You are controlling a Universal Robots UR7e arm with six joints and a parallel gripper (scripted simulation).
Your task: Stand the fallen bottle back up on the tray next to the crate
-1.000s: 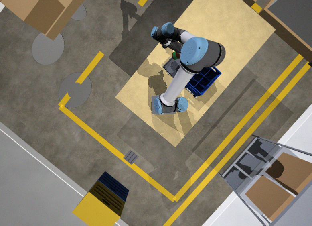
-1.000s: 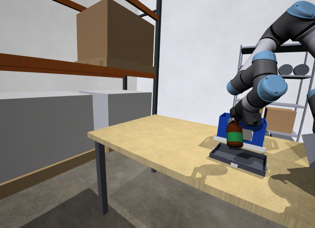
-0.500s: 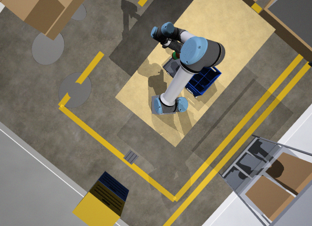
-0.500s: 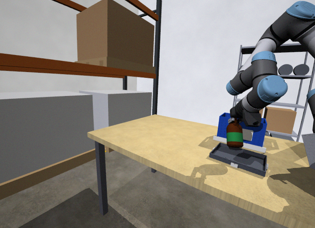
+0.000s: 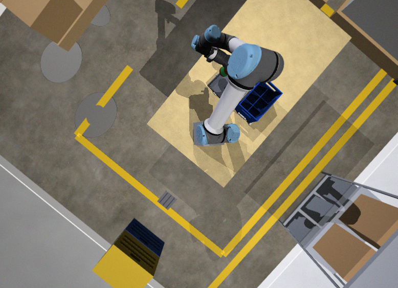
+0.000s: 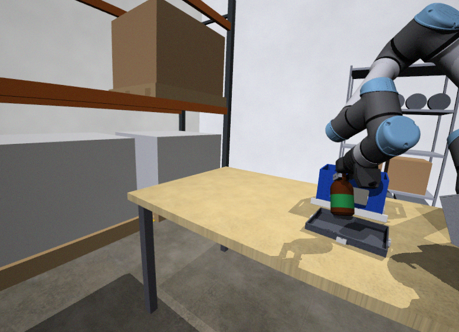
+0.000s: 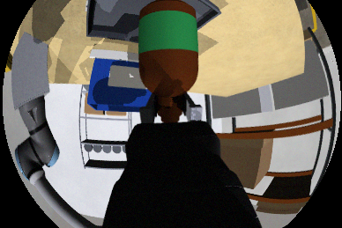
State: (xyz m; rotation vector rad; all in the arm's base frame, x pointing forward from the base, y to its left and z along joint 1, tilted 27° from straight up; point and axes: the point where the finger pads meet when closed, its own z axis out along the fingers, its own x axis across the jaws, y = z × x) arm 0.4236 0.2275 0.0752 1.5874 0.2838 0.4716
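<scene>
Now: hand 5 cm above the bottle, 2 cm to the right of it and 1 cm past it. Round my hand: dark grey tray (19 cm below, 4 cm behind, 2 cm to the right); blue crate (30 cm to the right, 12 cm below, 4 cm behind).
</scene>
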